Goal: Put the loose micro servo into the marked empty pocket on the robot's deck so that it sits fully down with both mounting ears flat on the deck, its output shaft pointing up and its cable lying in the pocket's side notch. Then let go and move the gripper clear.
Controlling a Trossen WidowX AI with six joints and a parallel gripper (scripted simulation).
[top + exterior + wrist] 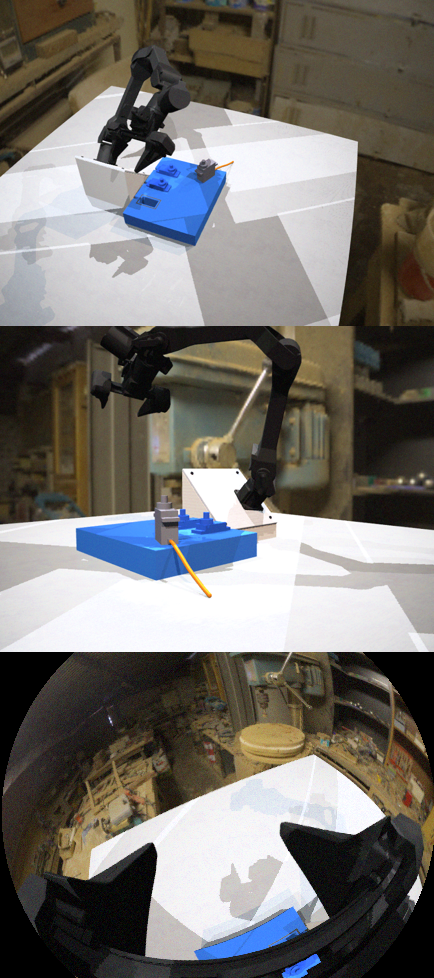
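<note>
Now: gripper tip 50 mm short of the blue deck, 230 mm to the right of it and 290 mm above it.
</note>
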